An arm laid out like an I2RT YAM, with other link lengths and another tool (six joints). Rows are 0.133 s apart.
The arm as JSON. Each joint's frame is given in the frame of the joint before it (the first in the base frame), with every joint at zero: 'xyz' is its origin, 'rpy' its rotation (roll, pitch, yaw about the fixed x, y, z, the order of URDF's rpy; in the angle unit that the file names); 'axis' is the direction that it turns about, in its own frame. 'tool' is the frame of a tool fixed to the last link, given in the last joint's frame.
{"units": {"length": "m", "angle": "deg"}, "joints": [
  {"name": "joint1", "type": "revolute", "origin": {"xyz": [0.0, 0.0, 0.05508], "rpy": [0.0, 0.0, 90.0]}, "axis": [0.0, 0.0, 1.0]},
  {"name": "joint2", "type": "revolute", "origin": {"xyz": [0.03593, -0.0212, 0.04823], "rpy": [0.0, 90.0, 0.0]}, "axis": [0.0, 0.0, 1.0]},
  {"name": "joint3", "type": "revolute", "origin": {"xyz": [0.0, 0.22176, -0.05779], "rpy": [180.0, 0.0, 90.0]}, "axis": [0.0, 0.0, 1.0]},
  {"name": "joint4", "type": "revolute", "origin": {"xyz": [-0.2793, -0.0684, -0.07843], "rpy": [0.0, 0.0, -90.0]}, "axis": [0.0, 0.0, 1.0]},
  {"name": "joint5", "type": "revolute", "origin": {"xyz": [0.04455, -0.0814, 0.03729], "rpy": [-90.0, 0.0, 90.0]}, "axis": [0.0, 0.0, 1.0]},
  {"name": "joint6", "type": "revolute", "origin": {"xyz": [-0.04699, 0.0, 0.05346], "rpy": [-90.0, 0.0, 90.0]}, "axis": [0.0, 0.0, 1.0]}
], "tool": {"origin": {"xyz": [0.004, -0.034, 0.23], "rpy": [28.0, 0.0, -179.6]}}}
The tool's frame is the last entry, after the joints.
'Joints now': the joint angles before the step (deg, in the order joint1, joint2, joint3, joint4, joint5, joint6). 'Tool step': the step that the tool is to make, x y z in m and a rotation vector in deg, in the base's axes. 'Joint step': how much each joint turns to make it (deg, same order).
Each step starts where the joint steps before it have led.
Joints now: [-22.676, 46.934, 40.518, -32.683, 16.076, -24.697]
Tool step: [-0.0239, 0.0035, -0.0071, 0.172, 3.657, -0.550]
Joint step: [-0.002, -2.101, 0.002, -5.366, 1.231, -0.616]
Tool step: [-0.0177, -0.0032, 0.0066, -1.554, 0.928, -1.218]
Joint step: [0.015, -3.506, -0.603, -2.997, 2.118, -0.518]
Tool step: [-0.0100, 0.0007, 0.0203, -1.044, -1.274, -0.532]
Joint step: [-0.006, -3.709, 1.305, -3.435, 0.707, -0.003]
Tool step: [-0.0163, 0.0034, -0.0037, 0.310, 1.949, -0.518]
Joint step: [-0.013, -1.762, -0.005, -3.670, 0.686, -0.011]
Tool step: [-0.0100, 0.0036, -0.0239, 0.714, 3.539, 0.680]
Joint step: [0.017, 0.005, -2.616, -0.552, 0.020, -1.035]
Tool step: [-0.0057, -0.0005, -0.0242, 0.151, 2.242, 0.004]
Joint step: [-0.015, 0.015, -3.779, 1.863, 0.517, -0.545]
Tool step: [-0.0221, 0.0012, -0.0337, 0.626, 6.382, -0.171]
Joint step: [0.019, 2.085, -3.000, -0.621, 1.577, -1.126]
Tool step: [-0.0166, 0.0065, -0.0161, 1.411, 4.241, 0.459]
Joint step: [-0.005, 1.225, -0.531, -2.461, 0.013, -0.620]
